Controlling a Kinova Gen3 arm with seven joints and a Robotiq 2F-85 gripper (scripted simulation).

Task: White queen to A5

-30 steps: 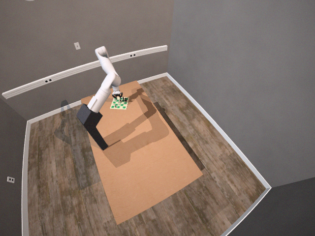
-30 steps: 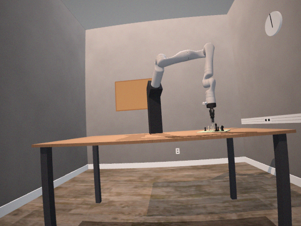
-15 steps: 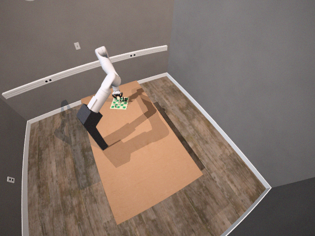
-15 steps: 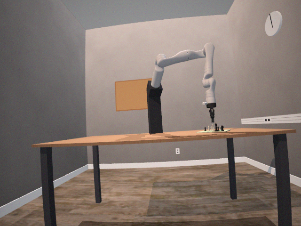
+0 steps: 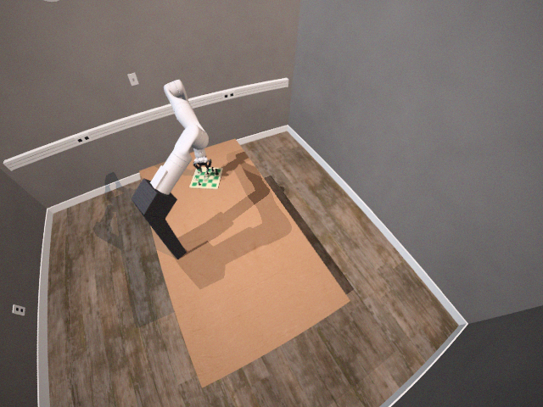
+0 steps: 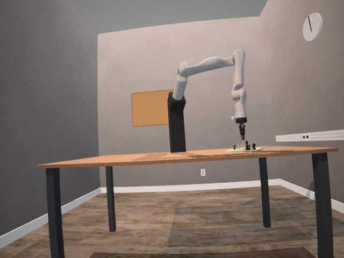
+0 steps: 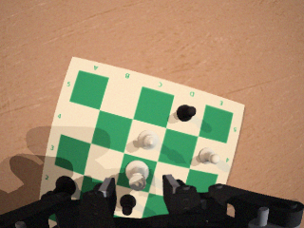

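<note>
My gripper is now 5 cm above the white queen. Also, from my hand: cream chessboard 8 cm below.
</note>
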